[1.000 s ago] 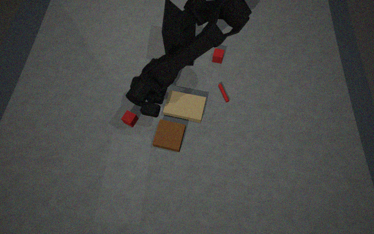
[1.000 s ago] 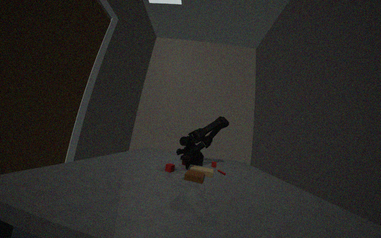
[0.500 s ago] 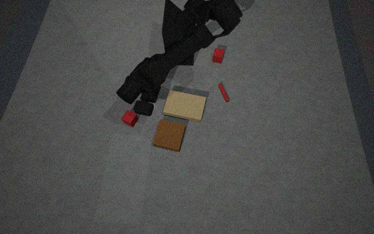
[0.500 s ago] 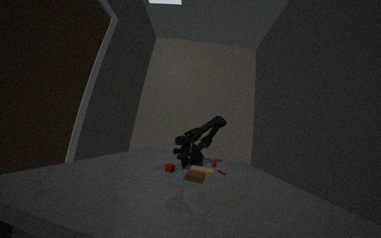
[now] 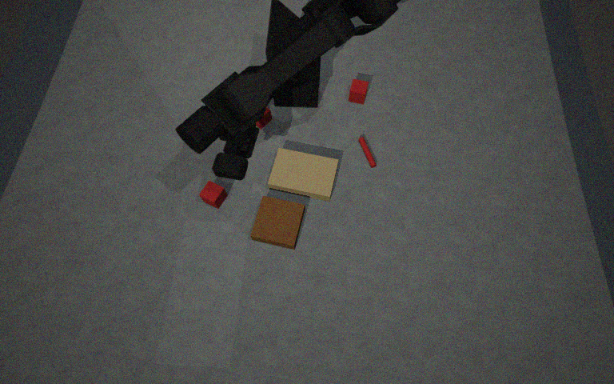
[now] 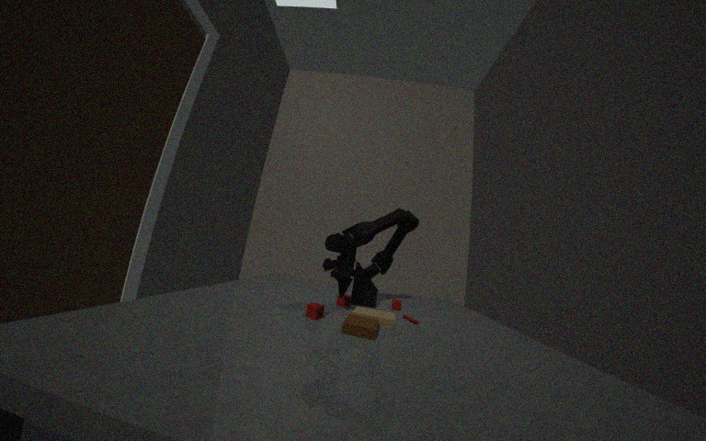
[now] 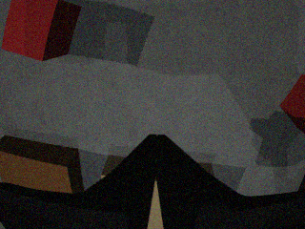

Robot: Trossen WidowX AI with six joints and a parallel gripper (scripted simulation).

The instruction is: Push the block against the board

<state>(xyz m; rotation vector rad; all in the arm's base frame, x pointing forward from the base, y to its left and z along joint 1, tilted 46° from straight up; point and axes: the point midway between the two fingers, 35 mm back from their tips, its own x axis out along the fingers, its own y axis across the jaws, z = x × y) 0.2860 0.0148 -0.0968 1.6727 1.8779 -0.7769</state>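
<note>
My gripper tip is 13 cm to the right of the tan board and 5 cm above it. The rest, counted from my gripper tip: thin red stick 27 cm to the left, 9 cm behind, 6 cm below; brown square block 12 cm ahead, 10 cm to the left, 5 cm below.
</note>
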